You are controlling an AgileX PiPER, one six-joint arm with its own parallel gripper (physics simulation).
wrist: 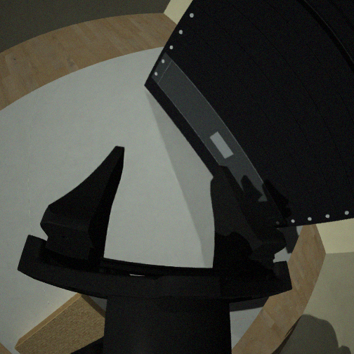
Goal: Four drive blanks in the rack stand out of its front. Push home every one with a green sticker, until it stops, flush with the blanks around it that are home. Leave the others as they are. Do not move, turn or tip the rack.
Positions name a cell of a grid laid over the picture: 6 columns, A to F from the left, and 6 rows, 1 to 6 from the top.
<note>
In view: the gripper (C3) and a rack (E2).
</note>
